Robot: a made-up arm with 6 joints.
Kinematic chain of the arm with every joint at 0, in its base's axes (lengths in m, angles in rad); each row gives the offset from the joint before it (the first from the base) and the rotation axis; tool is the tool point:
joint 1: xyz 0 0 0.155 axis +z
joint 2: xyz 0 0.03 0 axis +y
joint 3: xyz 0 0 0.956 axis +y
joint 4: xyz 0 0 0.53 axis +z
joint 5: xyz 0 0 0 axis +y
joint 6: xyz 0 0 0.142 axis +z
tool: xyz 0 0 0
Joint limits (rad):
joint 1: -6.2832..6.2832
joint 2: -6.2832..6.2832
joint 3: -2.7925..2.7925
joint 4: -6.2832..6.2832
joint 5: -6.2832..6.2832
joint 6: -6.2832..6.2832
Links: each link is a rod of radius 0.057 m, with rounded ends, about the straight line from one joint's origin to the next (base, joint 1, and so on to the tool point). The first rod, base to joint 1, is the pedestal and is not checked.
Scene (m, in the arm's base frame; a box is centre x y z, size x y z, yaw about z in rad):
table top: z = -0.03
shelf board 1: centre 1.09 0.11 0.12 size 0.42 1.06 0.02 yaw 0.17
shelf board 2: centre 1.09 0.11 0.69 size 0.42 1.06 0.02 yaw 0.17
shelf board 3: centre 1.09 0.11 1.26 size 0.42 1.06 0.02 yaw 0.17
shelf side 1: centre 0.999 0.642 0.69 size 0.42 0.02 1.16 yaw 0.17
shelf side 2: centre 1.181 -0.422 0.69 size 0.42 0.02 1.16 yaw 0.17
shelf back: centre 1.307 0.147 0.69 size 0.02 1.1 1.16 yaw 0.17
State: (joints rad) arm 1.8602 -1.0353 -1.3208 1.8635 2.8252 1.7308
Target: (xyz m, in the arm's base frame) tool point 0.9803 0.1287 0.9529
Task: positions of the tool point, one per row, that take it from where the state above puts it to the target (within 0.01 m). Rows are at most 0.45 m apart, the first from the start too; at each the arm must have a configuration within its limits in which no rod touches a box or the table.
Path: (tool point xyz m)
1: 0.4597 -0.9025 0.6706
2: 0.5509 -0.6318 0.9482
3: 0.4824 -0.3393 1.1609
4: 0.6841 -0.2600 1.1138
5: 0.8602 -0.1001 1.0439
6: 0.9803 0.1287 0.9529

